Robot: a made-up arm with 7 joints. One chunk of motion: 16 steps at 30 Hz.
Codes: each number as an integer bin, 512 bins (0 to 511) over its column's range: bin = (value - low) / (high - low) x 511, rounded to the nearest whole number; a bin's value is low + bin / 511 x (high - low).
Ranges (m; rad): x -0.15..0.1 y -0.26..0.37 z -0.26..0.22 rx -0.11..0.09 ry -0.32..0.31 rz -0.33..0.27
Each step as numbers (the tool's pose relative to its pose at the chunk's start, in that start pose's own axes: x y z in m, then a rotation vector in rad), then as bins.
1 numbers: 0.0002 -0.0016 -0.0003 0.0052 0.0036 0.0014
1 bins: 307 210 276 294 262 282
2 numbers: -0.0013 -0.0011 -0.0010 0.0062 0.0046 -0.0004
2 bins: 304 210 276 297 263 281
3 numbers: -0.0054 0.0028 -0.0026 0.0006 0.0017 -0.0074
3 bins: 296 213 274 283 261 275
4 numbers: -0.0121 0.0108 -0.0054 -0.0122 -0.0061 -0.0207
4 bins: 282 220 271 250 255 263
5 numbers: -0.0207 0.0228 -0.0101 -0.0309 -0.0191 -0.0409
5 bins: 264 229 266 202 244 246
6 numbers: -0.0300 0.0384 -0.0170 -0.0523 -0.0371 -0.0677
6 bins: 245 242 259 147 229 223
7 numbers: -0.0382 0.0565 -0.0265 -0.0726 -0.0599 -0.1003
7 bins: 229 257 249 96 211 196
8 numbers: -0.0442 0.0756 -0.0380 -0.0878 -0.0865 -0.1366
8 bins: 216 272 236 57 189 165
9 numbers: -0.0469 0.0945 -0.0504 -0.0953 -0.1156 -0.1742
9 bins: 211 288 223 38 166 133
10 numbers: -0.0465 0.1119 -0.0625 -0.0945 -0.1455 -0.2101
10 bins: 212 302 210 40 142 102
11 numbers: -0.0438 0.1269 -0.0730 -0.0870 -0.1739 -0.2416
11 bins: 217 314 199 59 119 75
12 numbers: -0.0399 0.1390 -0.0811 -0.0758 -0.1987 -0.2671
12 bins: 225 324 190 87 98 54
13 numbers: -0.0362 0.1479 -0.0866 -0.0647 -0.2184 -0.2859
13 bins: 233 331 185 116 82 38
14 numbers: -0.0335 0.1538 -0.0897 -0.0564 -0.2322 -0.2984
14 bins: 238 336 181 137 71 27
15 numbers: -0.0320 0.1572 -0.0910 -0.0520 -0.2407 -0.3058
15 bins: 241 338 180 148 64 21
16 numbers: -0.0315 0.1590 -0.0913 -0.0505 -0.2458 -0.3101
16 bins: 242 340 180 152 60 17
